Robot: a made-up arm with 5 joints.
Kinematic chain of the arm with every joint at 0, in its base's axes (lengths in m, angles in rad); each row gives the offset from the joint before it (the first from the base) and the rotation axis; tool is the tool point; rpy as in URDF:
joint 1: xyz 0 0 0.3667 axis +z
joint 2: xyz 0 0 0 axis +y
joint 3: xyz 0.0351 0 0.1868 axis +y
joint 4: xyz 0.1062 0 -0.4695 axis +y
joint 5: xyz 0.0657 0 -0.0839 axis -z
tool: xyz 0 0 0 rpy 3.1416 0 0
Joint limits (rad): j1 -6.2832..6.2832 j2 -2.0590..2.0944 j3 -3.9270..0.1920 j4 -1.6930..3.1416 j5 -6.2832..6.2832
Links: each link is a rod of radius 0.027 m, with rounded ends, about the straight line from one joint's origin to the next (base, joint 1, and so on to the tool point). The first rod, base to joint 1, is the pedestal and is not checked.
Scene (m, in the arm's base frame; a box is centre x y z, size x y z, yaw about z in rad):
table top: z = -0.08
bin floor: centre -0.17 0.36 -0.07 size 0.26 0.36 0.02 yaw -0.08
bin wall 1: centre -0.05 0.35 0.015 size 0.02 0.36 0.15 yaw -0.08
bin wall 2: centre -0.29 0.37 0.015 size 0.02 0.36 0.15 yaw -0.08
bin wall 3: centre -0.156 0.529 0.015 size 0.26 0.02 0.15 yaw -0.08
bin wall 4: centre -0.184 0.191 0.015 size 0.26 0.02 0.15 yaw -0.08
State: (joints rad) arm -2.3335 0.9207 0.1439 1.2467 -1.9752
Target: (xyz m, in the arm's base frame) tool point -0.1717 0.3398 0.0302
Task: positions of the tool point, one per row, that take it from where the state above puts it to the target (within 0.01 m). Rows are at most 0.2 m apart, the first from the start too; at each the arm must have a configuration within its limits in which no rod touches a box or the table.
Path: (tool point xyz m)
1: 0.1443 0.0910 0.0311
2: 0.0125 0.0041 -0.0208
3: -0.1530 -0.0109 -0.0083
4: -0.3002 0.0530 0.0677
5: -0.3820 0.1709 0.1971
6: -0.3398 0.2281 0.2038
7: -0.2893 0.2760 0.2093
8: -0.2326 0.3134 0.2135
9: -0.1717 0.3398 0.2165
10: -0.1761 0.3484 0.1566
11: -0.1762 0.3488 0.0940
12: -0.1717 0.3398 0.0302

